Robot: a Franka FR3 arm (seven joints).
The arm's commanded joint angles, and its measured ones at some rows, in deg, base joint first. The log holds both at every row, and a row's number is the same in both.
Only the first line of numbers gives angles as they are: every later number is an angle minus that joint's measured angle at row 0.
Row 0, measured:
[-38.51 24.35 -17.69 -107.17 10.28 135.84 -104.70]
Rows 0 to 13, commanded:
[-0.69 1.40 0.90 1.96 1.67 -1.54 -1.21]
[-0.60 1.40 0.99 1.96 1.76 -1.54 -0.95]
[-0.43 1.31 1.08 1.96 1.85 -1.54 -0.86]
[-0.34 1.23 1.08 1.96 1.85 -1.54 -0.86]
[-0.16 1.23 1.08 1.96 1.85 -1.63 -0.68]
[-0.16 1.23 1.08 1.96 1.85 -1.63 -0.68]
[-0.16 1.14 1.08 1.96 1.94 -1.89 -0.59]
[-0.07 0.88 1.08 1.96 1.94 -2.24 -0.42]
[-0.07 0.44 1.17 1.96 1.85 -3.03 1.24]
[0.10 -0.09 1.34 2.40 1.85 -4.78 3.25]
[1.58 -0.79 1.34 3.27 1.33 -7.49 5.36]
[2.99 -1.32 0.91 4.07 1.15 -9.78 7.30]
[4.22 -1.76 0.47 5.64 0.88 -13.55 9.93]
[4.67 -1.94 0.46 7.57 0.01 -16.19 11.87]
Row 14, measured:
[2.10 -0.47 1.18 3.68 0.64 -8.26 6.27]
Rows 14 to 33, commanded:
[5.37 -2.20 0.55 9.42 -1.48 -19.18 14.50]
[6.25 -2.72 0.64 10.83 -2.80 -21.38 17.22]
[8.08 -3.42 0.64 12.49 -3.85 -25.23 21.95]
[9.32 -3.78 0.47 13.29 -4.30 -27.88 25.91]
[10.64 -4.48 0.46 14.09 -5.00 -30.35 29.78]
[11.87 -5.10 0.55 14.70 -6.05 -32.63 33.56]
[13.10 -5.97 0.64 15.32 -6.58 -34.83 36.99]
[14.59 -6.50 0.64 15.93 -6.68 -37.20 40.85]
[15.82 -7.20 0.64 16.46 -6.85 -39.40 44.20]
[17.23 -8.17 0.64 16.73 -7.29 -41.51 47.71]
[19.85 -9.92 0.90 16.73 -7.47 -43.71 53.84]
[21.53 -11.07 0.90 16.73 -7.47 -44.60 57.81]
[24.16 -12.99 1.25 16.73 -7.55 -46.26 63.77]
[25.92 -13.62 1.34 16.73 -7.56 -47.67 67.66]
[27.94 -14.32 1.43 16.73 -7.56 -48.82 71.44]
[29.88 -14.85 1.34 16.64 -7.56 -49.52 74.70]
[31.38 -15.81 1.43 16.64 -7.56 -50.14 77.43]
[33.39 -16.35 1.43 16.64 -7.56 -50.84 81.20]
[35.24 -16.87 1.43 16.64 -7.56 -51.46 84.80]
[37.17 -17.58 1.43 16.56 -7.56 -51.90 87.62]
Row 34, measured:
[32.37 -15.24 1.79 17.21 -6.55 -49.67 79.00]
